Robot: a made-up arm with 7 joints.
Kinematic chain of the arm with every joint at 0, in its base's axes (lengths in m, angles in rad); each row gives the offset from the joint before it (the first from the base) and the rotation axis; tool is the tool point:
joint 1: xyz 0 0 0 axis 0 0.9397 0.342
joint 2: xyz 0 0 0 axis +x
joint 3: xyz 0 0 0 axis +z
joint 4: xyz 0.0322 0 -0.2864 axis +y
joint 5: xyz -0.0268 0 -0.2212 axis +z
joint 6: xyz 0 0 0 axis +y
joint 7: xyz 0 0 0 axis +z
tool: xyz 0 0 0
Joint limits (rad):
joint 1: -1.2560..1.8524
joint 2: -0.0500..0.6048
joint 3: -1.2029..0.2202
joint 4: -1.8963..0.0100
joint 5: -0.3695..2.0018
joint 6: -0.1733..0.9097
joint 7: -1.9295..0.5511
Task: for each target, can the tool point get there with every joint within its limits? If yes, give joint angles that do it. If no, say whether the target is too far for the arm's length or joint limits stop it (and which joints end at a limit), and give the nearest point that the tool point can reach.
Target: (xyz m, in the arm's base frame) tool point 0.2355 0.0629 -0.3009
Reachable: yes | joints -0.0053 0.5415 -0.4090 -1.6686 1.3319 0.8129 -1.1782
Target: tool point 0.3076 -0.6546 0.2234
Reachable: no: too far | nearest point 0.2705 -0.2954 0.0144 | short by 0.417 m
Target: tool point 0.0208 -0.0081 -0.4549
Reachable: yes | joints 0.4998 0.0457 -0.2102 -1.1826 0.4538 0.1552 -0.7381
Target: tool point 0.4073 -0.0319 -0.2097
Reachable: yes | joints -0.8003 0.5024 -0.8323 -1.1489 0.5985 0.4419 -0.4065
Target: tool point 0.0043 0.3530 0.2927
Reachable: no: joint limits stop it (at a limit: joint 1, joint 2, joint 3, joint 4) | nearest point 0.2842 0.0508 0.1934 | short by 0.424 m
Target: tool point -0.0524 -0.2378 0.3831
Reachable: no: joint limits stop it (at a limit: joint 1, joint 2, joint 4) | nearest point 0.2497 -0.2230 0.0933 | short by 0.419 m
